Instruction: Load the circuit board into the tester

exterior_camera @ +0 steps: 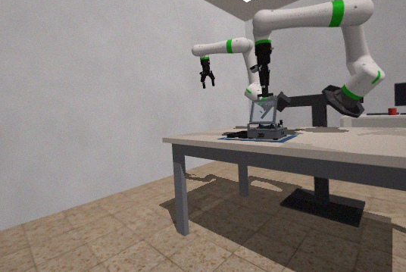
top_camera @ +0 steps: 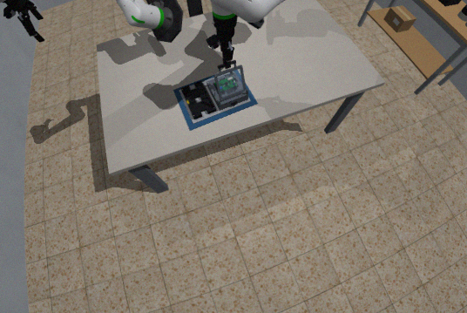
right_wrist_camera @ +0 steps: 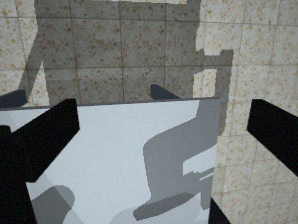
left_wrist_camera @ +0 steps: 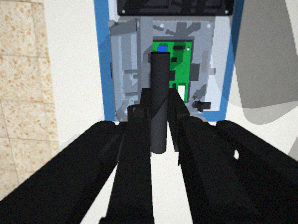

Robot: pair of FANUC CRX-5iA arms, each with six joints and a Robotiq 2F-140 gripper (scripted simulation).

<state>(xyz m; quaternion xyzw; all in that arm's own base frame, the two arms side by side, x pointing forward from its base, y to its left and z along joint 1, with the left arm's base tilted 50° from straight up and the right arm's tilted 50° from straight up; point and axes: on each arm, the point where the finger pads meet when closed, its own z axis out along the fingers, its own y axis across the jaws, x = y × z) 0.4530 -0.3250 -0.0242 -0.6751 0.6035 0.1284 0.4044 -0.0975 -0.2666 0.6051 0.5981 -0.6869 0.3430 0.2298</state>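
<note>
Right now the black fitting is 190 mm below my left hand, 100 mm behind it and 40 mm to the left of it. From my left hand the other things lie so: black tray (260 mm below, 170 mm to the right); green circuit board (210 mm below, 30 mm behind, 10 mm to the right); clear lid (100 mm below, 30 mm ahead, 10 mm to the left).
</note>
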